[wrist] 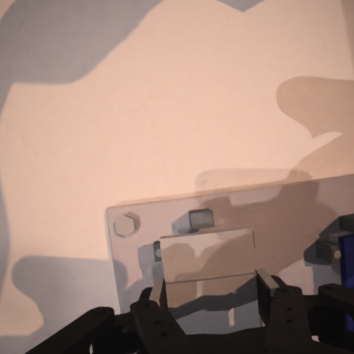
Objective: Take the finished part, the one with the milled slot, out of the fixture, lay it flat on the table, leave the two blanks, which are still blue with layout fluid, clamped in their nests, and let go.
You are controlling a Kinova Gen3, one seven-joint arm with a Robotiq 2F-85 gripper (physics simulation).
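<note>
The finished part (207, 255), a pale block with a line across it, is between the fingers at the lower middle of the wrist view. My gripper (210, 289) is shut on it, one finger at each side. The part appears slightly raised over its nest in the fixture (150, 212); it partly covers the small block at its left and overlaps the fixture behind it. The slot cannot be made out clearly. One blue blank (347, 260) shows in part at the right edge, in its nest. The other blank does not show.
A hex bolt (126, 225) sits at the fixture's left corner. A grey stop block (201, 218) stands just beyond the part, and a clamp block (328, 251) stands beside the blue blank. The pale table (150, 125) extends beyond the fixture, with shadows across it.
</note>
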